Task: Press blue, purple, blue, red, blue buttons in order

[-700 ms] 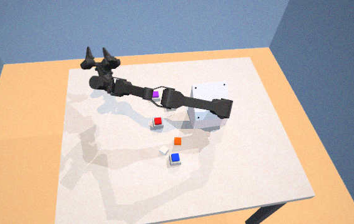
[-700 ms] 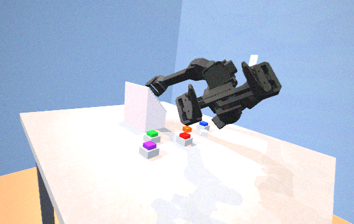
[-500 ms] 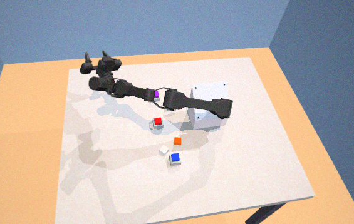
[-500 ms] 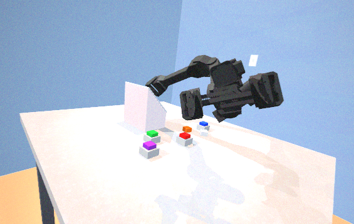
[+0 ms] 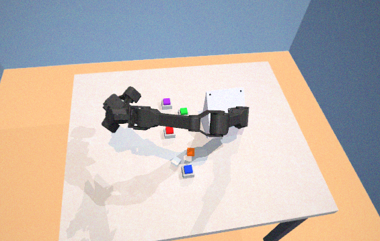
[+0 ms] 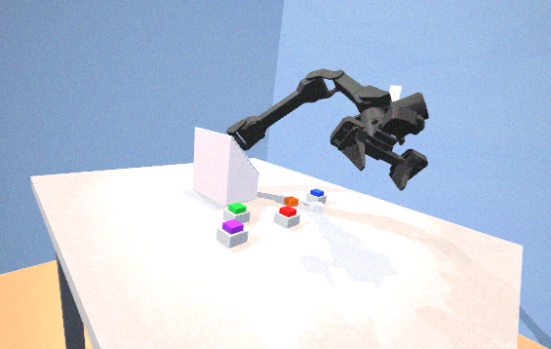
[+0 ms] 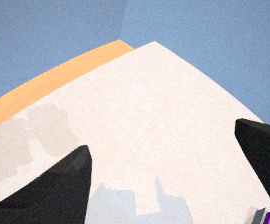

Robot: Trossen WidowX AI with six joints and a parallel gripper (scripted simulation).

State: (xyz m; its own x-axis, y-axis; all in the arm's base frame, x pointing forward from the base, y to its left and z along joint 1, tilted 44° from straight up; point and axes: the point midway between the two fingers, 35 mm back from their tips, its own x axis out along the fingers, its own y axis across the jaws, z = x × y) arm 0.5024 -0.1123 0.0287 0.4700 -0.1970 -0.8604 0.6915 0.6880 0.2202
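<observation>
My gripper tip is 270 mm to the right of the blue button, 270 mm past it and 160 mm above it. The rest, counted from my gripper tip: green button (320 mm behind, 160 mm below, 40 mm to the right); then red button (230 mm behind, 160 mm below, 60 mm to the left); then purple button (250 mm behind, 160 mm below, 110 mm to the right).
</observation>
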